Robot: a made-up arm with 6 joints.
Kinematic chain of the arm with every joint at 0, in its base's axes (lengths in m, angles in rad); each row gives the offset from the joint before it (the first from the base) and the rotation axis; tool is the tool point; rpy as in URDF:
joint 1: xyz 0 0 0.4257 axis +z
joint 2: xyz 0 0 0 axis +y
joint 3: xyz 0.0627 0 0.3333 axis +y
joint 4: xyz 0.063 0 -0.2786 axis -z
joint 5: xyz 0 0 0 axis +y
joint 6: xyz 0.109 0 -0.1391 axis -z
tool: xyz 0 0 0 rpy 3.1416 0 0
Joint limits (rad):
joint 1: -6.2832..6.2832
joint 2: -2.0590..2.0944
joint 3: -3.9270..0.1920
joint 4: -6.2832..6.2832
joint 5: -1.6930..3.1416
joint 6: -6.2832..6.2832
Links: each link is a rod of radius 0.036 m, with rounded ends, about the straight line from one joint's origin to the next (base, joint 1, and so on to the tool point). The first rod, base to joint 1, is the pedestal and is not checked.
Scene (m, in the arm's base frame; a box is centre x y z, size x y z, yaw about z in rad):
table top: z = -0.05
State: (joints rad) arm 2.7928 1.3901 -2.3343 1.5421 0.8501 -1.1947
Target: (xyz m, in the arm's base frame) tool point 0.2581 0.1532 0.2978
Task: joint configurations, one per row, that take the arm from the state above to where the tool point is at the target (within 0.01 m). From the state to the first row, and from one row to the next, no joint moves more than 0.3 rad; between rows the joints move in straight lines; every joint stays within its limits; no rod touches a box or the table.
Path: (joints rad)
1: 2.4991 1.2952 -2.1725 1.3709 0.9706 -1.1947
2: 2.2054 1.2003 -2.0107 1.1997 1.0911 -1.1947
3: 1.9117 1.1054 -1.8489 1.0285 1.2116 -1.1947
4: 1.6180 1.0105 -1.6872 0.8573 1.3321 -1.1947
5: 1.3243 0.9156 -1.5254 0.6862 1.4526 -1.1947
6: 1.0307 0.8207 -1.3636 0.5150 1.5731 -1.1947
7: 0.7370 0.7258 -1.2018 0.3438 1.6936 -1.1947
8: 0.4433 0.6309 -1.0400 0.1726 1.8141 -1.1947

